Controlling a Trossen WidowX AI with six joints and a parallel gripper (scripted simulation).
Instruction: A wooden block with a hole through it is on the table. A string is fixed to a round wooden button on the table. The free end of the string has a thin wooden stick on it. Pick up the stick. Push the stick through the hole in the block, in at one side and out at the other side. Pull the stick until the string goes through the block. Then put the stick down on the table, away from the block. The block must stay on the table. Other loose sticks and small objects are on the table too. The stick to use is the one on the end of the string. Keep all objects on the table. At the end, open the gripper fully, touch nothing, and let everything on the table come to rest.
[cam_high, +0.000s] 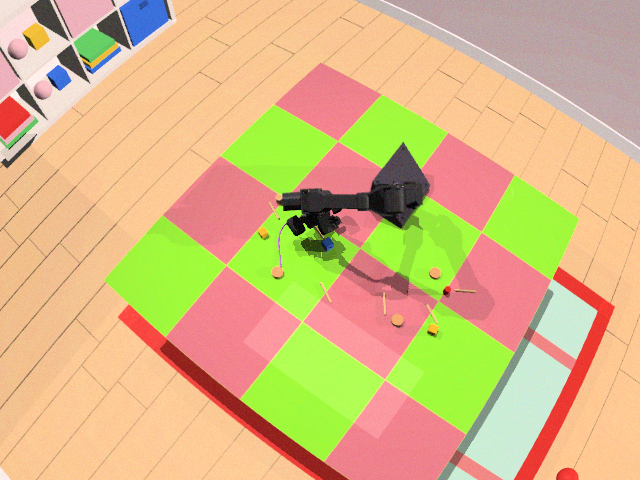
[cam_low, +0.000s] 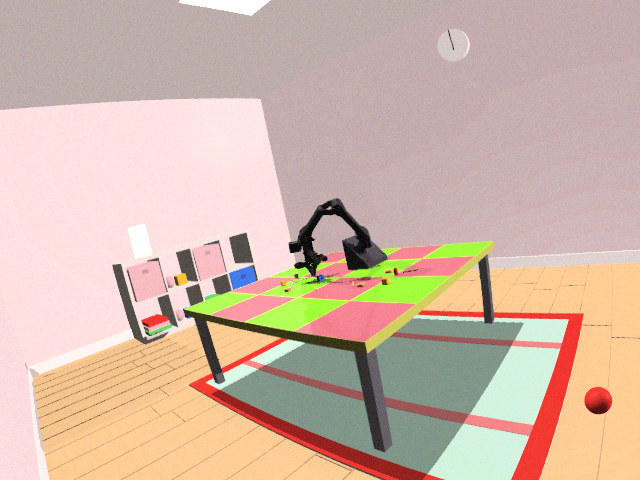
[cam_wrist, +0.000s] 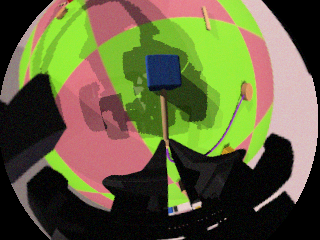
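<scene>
Now: gripper tip 3 cm short of the blue block and 8 cm to the right of it. Also, from my gripper tip: round wooden button (21 cm ahead, 1 cm to the right, 1 cm below); then red bead (5 cm behind, 50 cm to the left); then wooden block (2 cm behind, 16 cm to the right).
</scene>
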